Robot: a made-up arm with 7 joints.
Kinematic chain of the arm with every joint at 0, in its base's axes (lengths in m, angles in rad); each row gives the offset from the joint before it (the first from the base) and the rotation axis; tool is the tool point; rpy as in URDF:
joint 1: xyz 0.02 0 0.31 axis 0 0.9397 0.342
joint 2: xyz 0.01 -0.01 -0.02 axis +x
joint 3: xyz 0 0.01 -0.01 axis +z
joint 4: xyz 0.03 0 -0.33 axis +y
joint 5: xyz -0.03 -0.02 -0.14 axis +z
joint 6: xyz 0 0.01 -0.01 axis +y
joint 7: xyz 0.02 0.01 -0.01 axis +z
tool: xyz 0.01 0 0 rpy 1.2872 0.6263 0.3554
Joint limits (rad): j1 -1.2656..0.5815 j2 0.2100..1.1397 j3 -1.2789..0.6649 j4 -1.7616..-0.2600 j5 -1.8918..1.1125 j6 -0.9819..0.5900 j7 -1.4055..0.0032
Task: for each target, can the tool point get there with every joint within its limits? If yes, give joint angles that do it. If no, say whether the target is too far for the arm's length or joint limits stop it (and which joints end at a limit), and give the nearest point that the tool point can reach.
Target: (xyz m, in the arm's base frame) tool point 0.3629 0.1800 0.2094
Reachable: yes | joints -0.6554 0.9385 -0.0742 -1.6306 -1.5845 -0.6807 -0.6107
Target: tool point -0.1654 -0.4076 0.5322
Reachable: no: joint limits stop it (at a limit: joint 1, joint 2, joint 4, joint 7) | nearest point 0.3447 -0.2036 0.2750 | short by 0.607 m
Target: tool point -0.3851 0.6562 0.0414
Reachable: no: too far | nearest point -0.2217 0.4074 0.0969 | short by 0.303 m
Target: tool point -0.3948 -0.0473 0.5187
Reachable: no: joint limits stop it (at a limit: joint 1, joint 2, joint 3, joint 4, joint 7) | nearest point -0.1656 0.1992 0.0581 | short by 0.570 m
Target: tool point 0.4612 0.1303 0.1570
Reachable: yes | joints -0.9539 0.5662 0.1060 -0.4472 -0.9868 -0.8255 -0.1795
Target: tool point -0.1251 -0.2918 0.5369
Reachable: no: joint limits stop it (at a limit: joint 1, joint 2, joint 4, joint 7) | nearest point 0.3527 -0.1860 0.3016 | short by 0.543 m
